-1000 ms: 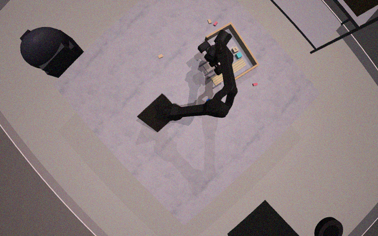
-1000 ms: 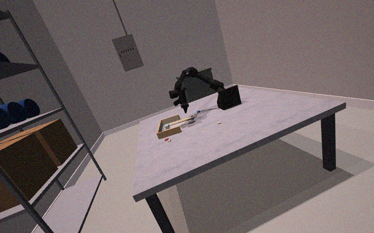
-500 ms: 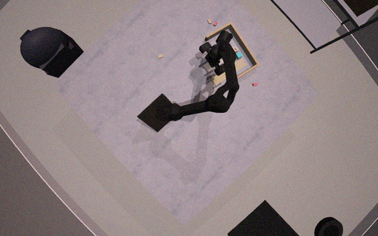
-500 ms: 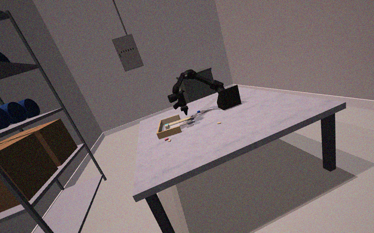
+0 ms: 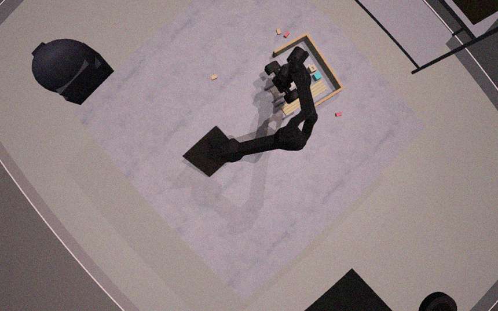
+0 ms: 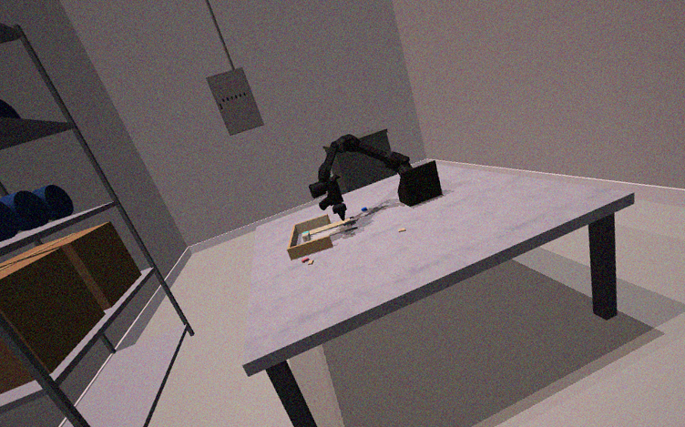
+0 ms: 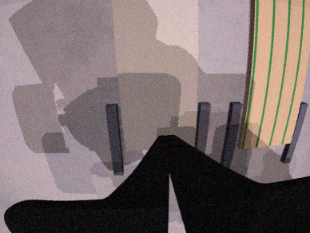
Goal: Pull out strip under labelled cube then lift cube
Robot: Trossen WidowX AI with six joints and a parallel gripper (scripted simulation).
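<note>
The pale strip lies 9 cm ahead of my gripper tip and 4 cm below it. From my gripper tip the other things lie so: labelled cube 20 cm ahead, 2 cm below, 1 cm to the right.
</note>
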